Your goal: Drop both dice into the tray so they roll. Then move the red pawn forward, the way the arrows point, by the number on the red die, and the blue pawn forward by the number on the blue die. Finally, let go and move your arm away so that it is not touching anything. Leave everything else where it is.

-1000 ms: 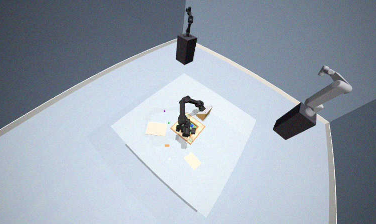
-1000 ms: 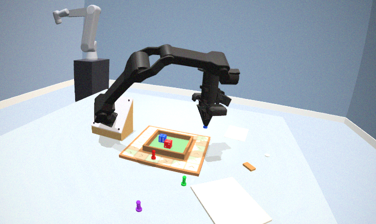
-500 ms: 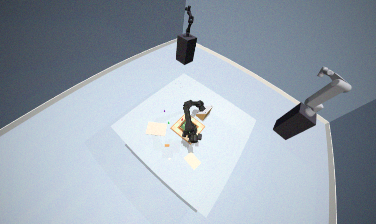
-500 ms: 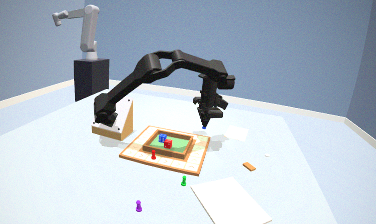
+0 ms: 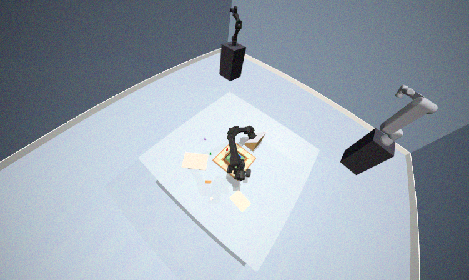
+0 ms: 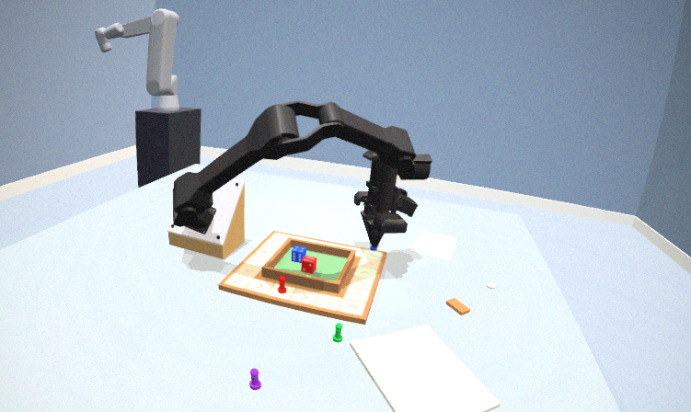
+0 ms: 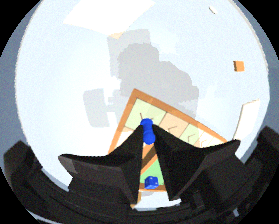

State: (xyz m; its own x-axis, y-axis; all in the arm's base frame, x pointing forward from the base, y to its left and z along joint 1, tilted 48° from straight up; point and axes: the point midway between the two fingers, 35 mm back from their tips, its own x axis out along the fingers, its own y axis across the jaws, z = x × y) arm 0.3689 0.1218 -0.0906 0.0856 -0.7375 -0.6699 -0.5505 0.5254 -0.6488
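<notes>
The blue pawn lies 10 mm above my gripper tip. Also, from my gripper tip: small orange block (210 mm ahead, 130 mm to the right, 30 mm below); red pawn (240 mm to the right, 110 mm behind, 10 mm below); green tray floor (120 mm to the right, 100 mm behind, 30 mm below).
</notes>
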